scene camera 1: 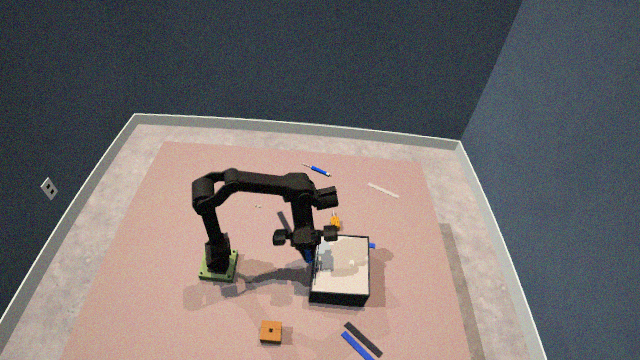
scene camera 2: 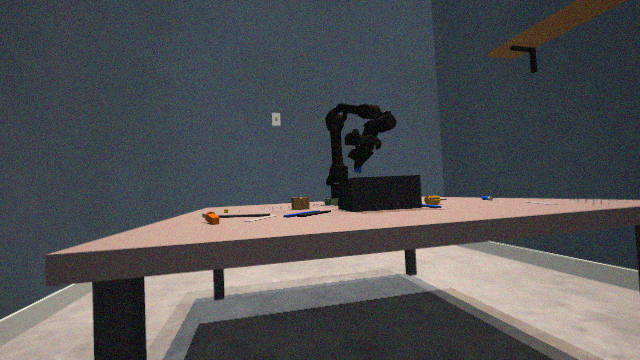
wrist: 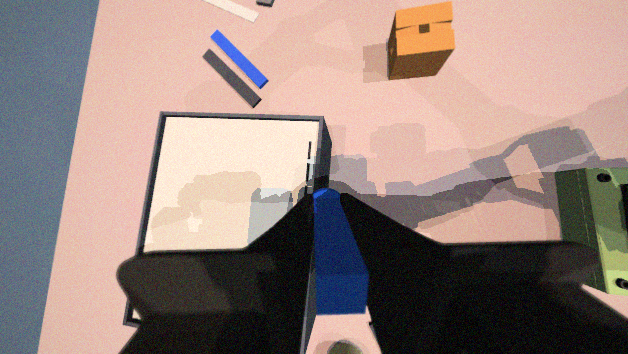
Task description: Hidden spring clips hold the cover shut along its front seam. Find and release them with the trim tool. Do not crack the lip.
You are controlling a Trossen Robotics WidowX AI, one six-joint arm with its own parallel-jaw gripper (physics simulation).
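Places are measured from the arm's base along level axes (x ahead, y left, z up), in metres.
Pixels of known places: gripper, fingertip midpoint: (scene camera 1: 308,259) (scene camera 2: 356,168) (wrist: 326,200); arm's base, link origin: (scene camera 1: 218,264) (scene camera 2: 337,197).
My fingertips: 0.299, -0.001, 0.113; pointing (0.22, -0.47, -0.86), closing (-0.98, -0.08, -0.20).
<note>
For each thing: its top centre in the pictures, then the offset to it from my fingertips, as dx, dy, dz. "pt": a spot on its surface instead. Level surfaces: height alone.
- black box with a cream cover, top centre: (wrist: 216,222) (scene camera 1: 342,261) (scene camera 2: 375,177) +0.108, +0.029, -0.041
- blue trim tool, top centre: (wrist: 307,235) (scene camera 1: 310,248) -0.001, +0.010, +0.051
- tool's blue end, surface spot: (scene camera 2: 358,170) pt +0.013, +0.004, -0.008
- orange block, top centre: (wrist: 424,28) (scene camera 1: 270,330) (scene camera 2: 300,197) -0.091, -0.203, -0.097
- table, surface height: dz -0.142
- blue strip, top centre: (wrist: 237,56) (scene camera 1: 360,349) +0.184, -0.230, -0.137
- dark strip, top centre: (wrist: 229,76) (scene camera 2: 315,212) (scene camera 1: 363,339) +0.195, -0.196, -0.138
- yellow-orange tool, top centre: (scene camera 2: 436,195) (scene camera 1: 335,216) +0.091, +0.262, -0.111
- blue-handled tool, top centre: (scene camera 1: 315,167) -0.001, +0.541, -0.125
A black box with a cream cover (scene camera 1: 345,275) (wrist: 215,150) stands on the table; in the second scene view its dark side (scene camera 2: 382,192) shows. Short dark slots (wrist: 308,172) run along the cover's edge on the side toward the arm's base. My gripper (scene camera 1: 308,255) (scene camera 2: 358,167) (wrist: 326,200) points down and is shut on the blue trim tool (wrist: 340,280), held between the fingers at that edge. In the second scene view the tool's blue end (scene camera 2: 358,170) shows above the box's top. The fingers hide part of the seam in the wrist view. No clips can be made out.
An orange block (scene camera 1: 270,332) (scene camera 2: 300,203) (wrist: 425,45) stands on the table (scene camera 1: 150,300). A blue strip (scene camera 1: 357,346) (wrist: 239,59) and a dark strip (scene camera 1: 363,339) (wrist: 232,78) lie near the box. A yellow-orange tool (scene camera 1: 335,221) (scene camera 2: 432,200) and a blue-handled tool (scene camera 1: 320,171) lie beyond it.
</note>
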